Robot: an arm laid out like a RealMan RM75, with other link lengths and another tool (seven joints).
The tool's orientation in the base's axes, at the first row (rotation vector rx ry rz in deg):
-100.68 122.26 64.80
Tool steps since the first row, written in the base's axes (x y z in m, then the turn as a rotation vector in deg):
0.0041 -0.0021 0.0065 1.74 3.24 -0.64
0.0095 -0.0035 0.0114 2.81 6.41 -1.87
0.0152 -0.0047 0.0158 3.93 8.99 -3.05
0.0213 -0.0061 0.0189 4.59 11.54 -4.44
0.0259 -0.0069 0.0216 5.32 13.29 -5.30
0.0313 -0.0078 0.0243 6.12 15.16 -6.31
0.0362 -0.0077 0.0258 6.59 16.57 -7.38
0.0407 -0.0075 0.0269 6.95 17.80 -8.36
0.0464 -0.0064 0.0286 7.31 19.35 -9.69
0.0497 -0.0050 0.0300 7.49 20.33 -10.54
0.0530 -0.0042 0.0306 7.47 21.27 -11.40
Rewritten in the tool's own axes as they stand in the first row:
-0.0032 -0.0008 -0.0073 -2.69 -1.76 1.91
-0.0064 -0.0035 -0.0134 -4.79 -3.18 4.41
-0.0096 -0.0067 -0.0191 -6.48 -4.64 6.49
-0.0121 -0.0108 -0.0242 -7.89 -5.78 8.85
-0.0144 -0.0137 -0.0281 -8.99 -6.77 10.31
-0.0168 -0.0173 -0.0324 -10.13 -7.89 11.93
-0.0191 -0.0210 -0.0350 -10.77 -8.75 13.41
-0.0213 -0.0246 -0.0372 -11.29 -9.48 14.75
-0.0248 -0.0289 -0.0396 -11.87 -10.35 16.54
-0.0276 -0.0312 -0.0408 -12.22 -10.86 17.70
-0.0296 -0.0338 -0.0418 -12.47 -11.21 18.90

